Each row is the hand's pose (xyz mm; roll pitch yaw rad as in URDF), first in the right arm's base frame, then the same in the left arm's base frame.
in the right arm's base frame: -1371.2 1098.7 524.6 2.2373 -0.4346 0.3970
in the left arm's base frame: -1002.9 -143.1 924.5 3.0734 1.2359 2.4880
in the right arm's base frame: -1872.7 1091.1 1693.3 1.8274 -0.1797 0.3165
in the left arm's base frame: -1265.9 1074.5 1180.8 -2.7539 1.4018 -2.8824
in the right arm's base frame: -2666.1 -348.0 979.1 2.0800 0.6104 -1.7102
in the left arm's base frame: 106.5 786.4 2296.2 0.5048 -0.3461 -0.4206
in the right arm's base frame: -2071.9 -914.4 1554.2 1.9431 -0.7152 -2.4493
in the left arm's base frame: 670.8 1347.3 1686.6 -0.5682 -0.5264 1.2599
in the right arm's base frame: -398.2 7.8 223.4 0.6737 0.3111 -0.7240
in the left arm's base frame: 274.5 -396.9 195.5 -1.3687 0.5722 -0.3649
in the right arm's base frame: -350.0 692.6 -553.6 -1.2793 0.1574 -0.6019
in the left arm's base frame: -261.2 -1284.5 205.1 3.0000 0.7464 -0.2561
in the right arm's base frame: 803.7 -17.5 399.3 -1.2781 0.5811 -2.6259
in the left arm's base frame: 481.2 -426.3 -1001.4 -2.0900 -1.0602 -0.7434
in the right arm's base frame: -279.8 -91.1 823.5 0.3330 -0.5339 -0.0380
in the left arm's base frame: 297.4 182.1 -24.0 -0.1766 1.1953 1.2884
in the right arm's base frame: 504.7 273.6 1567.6 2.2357 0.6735 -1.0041
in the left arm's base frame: -36.8 700.8 -983.9 0.2402 0.1910 -0.5972
